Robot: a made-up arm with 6 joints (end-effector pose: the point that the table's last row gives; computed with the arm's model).
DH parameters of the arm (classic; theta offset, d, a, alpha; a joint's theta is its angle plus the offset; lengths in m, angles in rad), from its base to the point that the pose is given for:
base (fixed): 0 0.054 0 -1.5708
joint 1: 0 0.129 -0.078 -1.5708
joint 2: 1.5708 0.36 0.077 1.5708
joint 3: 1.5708 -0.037 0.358 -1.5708
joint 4: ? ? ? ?
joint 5: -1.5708 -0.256 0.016 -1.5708
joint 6: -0.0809 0 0.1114 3.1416
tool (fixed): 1.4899 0.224 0 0
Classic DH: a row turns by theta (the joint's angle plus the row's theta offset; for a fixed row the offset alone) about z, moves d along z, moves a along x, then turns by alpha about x.
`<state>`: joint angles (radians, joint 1 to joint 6).
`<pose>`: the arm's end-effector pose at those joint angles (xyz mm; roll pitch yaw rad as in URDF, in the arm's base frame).
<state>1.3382 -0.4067 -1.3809 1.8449 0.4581 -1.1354</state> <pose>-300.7 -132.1 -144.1 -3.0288 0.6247 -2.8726</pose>
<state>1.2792 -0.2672 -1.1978 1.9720 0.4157 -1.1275</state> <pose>-347.9 -165.9 -163.6 -2.8134 0.5045 -2.9720</pose>
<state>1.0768 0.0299 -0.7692 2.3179 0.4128 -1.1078</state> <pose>-452.0 -207.8 -237.0 -2.3806 0.4497 2.9263</pose>
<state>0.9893 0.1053 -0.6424 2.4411 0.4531 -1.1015</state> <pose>-470.4 -207.6 -277.4 -2.2774 0.4899 2.7985</pose>
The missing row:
joint 4: 0 0.081 0.096 1.5708
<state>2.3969 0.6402 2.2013 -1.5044 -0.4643 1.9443</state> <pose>130.1 531.2 -123.5 1.1741 -0.2829 1.9966</pose>
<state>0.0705 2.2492 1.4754 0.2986 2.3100 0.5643</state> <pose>552.2 146.5 -409.0 -2.6328 -0.2971 -1.4669</pose>
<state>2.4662 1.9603 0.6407 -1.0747 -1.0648 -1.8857</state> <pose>-662.3 49.7 274.1 2.9662 0.1031 -2.1504</pose>
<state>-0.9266 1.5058 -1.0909 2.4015 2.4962 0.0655</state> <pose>250.7 215.8 -226.4 -0.4692 0.7511 1.6843</pose>
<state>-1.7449 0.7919 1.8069 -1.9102 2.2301 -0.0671</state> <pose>185.9 147.2 541.8 -0.1624 1.0019 -0.7116</pose>
